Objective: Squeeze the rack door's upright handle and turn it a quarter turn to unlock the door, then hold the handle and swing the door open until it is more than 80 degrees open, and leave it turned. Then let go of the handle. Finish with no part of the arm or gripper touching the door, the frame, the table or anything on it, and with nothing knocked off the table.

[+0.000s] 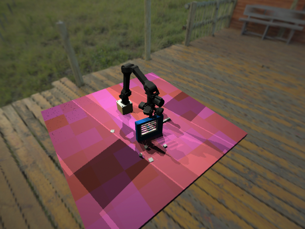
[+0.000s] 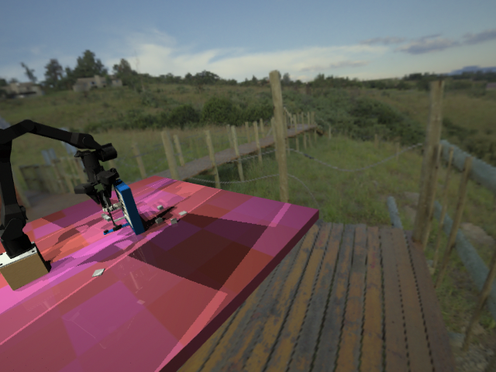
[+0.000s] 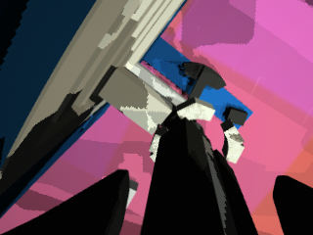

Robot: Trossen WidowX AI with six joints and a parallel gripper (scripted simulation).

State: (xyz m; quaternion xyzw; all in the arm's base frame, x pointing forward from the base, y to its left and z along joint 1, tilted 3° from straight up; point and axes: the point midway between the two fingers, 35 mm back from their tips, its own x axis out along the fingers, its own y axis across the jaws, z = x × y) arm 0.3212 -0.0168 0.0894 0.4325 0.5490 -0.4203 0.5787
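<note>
My gripper tip is now 1 cm to the left of the dark door handle and 2 cm above it. From my gripper tip the other things lie so: grey bar: 4 cm ahead, 15 cm to the left, 12 cm below.
</note>
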